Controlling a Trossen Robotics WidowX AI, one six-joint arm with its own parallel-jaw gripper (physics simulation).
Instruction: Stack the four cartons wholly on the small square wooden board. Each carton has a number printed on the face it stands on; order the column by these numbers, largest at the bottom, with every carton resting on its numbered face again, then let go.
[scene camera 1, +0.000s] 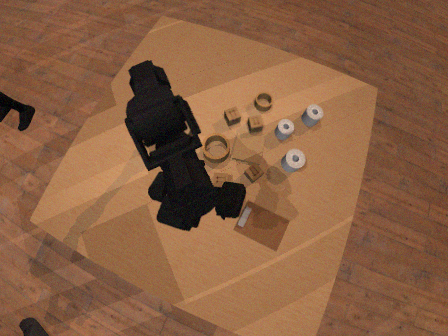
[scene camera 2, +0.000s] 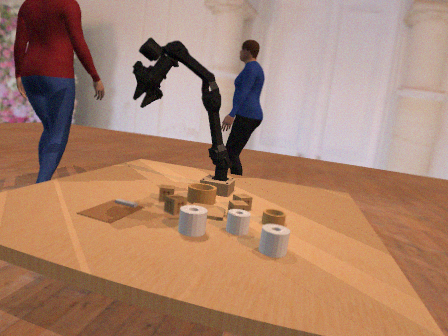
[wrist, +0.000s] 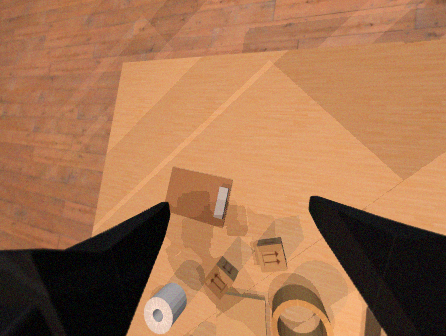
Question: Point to my gripper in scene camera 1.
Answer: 205, 213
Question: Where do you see my gripper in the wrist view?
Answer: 239, 205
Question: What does my gripper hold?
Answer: Nothing.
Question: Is my gripper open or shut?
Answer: Open.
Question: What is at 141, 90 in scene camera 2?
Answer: My gripper.
